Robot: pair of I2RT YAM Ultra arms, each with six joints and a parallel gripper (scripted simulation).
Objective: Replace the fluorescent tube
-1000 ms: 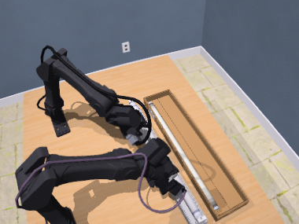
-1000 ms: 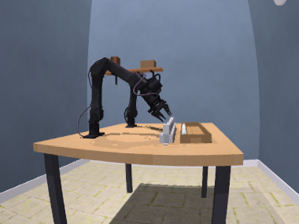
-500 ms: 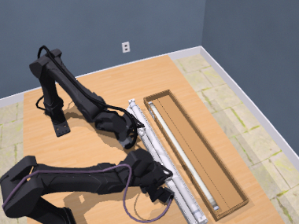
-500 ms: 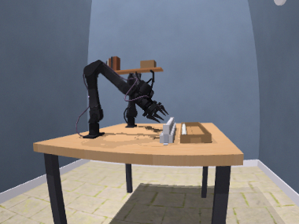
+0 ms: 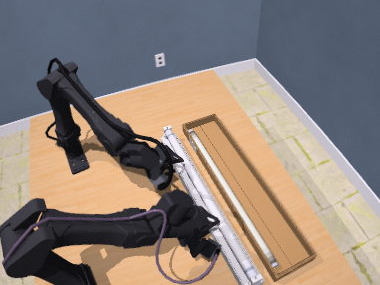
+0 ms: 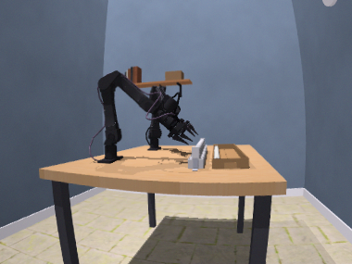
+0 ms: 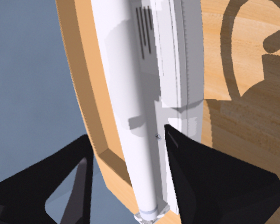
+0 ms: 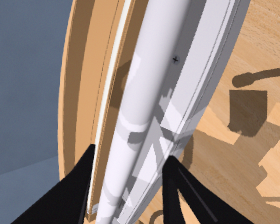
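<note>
Now: the LED tube 12 cm to the left of my right hand, 3 cm below it and 2 cm ahead of it. Also, from my right hand: light fixture (12 cm to the left, 5 cm below, 2 cm ahead); then old fluorescent tube (14 cm to the left, 10 cm ahead, 8 cm below); then lampholder (18 cm to the right, 6 cm ahead, 3 cm below).
My left hand is 5 cm short of the LED tube, 11 cm to the left of it and 3 cm above it. The rest, counted from my left hand: light fixture 5 cm ahead, 11 cm to the right, 4 cm below; old fluorescent tube 14 cm ahead, 9 cm to the right, 8 cm below; brown carton 19 cm ahead, 9 cm to the right, 8 cm below.
</note>
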